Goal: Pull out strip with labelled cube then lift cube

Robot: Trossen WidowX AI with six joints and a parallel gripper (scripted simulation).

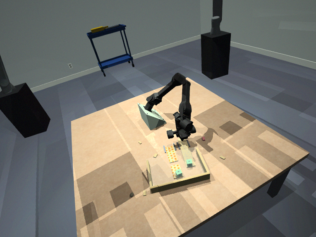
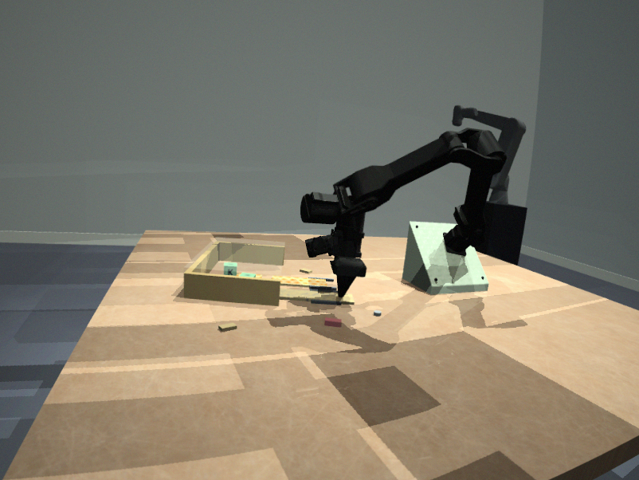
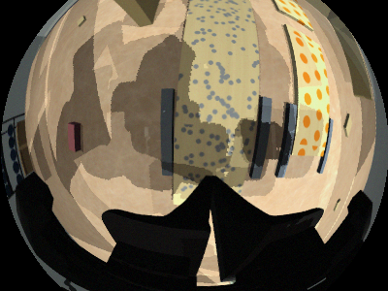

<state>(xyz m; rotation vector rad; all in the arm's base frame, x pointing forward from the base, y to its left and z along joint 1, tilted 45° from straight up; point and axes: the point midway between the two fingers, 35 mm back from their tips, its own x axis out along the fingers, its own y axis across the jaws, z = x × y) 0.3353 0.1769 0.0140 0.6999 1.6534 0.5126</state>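
Now: gripper tip 9 cm to the right of the small grey disc and 5 cm past it. From my gripper tip the other things lie so: pink block: 14 cm to the left, 5 cm ahead; then grey pebble: 41 cm to the right, 25 cm ahead.
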